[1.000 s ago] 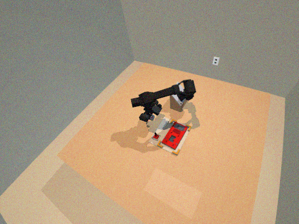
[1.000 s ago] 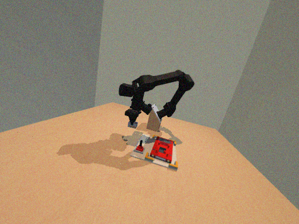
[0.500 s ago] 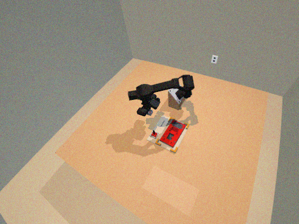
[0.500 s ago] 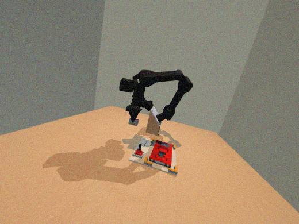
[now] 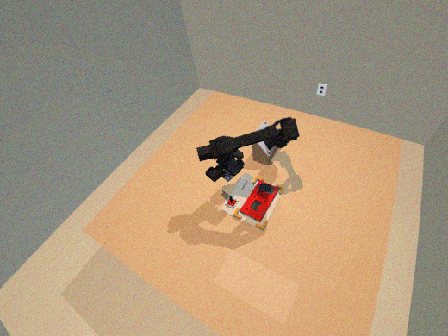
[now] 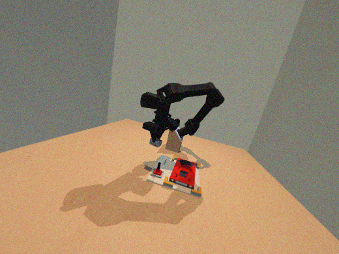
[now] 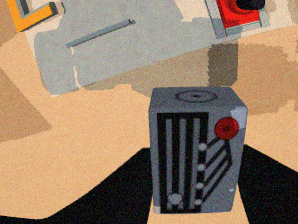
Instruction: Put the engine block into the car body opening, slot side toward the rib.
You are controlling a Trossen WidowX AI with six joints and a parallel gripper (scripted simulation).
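My gripper tip is 10 mm past the grey plate, 150 mm to the right of it and 120 mm above it. From my gripper tip the other things lie so: engine block: 10 mm below.
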